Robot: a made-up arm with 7 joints. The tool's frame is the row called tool.
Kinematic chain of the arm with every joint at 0, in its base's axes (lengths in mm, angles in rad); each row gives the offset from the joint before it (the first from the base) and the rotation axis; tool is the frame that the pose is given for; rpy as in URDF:
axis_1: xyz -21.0 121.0 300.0 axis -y
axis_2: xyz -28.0 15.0 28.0 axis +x
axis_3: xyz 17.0 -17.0 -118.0 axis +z
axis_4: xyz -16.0 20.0 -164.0 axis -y
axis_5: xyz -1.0 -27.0 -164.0 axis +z
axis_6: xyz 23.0 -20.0 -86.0 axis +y
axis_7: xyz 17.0 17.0 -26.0 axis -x
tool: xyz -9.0 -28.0 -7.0 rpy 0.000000 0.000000 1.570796
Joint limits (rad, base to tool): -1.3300..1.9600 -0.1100..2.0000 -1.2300..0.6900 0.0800..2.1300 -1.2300..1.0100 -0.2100..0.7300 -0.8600..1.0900
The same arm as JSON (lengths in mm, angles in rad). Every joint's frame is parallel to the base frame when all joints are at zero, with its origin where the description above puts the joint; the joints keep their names.
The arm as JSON. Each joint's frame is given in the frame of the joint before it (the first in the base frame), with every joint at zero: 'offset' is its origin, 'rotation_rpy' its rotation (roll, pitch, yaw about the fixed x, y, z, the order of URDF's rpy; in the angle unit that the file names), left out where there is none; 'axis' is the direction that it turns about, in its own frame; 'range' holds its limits. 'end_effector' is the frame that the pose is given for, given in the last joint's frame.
{
  "length_unit": "mm",
  "angle_unit": "rad",
  "chain": [
    {
      "id": "axis_1",
      "offset": [
        -21.0,
        121.0,
        300.0
      ],
      "axis": "-y",
      "range": [
        -1.33,
        1.96
      ]
    },
    {
      "id": "axis_2",
      "offset": [
        -28.0,
        15.0,
        28.0
      ],
      "axis": "+x",
      "range": [
        -0.11,
        2.0
      ]
    },
    {
      "id": "axis_3",
      "offset": [
        17.0,
        -17.0,
        -118.0
      ],
      "axis": "+z",
      "range": [
        -1.23,
        0.69
      ]
    },
    {
      "id": "axis_4",
      "offset": [
        -16.0,
        20.0,
        -164.0
      ],
      "axis": "-y",
      "range": [
        0.08,
        2.13
      ]
    },
    {
      "id": "axis_5",
      "offset": [
        -1.0,
        -27.0,
        -164.0
      ],
      "axis": "+z",
      "range": [
        -1.23,
        1.01
      ]
    },
    {
      "id": "axis_6",
      "offset": [
        23.0,
        -20.0,
        -86.0
      ],
      "axis": "+y",
      "range": [
        -0.21,
        0.73
      ]
    },
    {
      "id": "axis_7",
      "offset": [
        17.0,
        17.0,
        -26.0
      ],
      "axis": "-x",
      "range": [
        -0.86,
        1.09
      ]
    }
  ],
  "end_effector": {
    "offset": [
      -9.0,
      -28.0,
      -7.0
    ],
    "rotation_rpy": [
      0.0,
      0.0,
      1.5708
    ]
  }
}

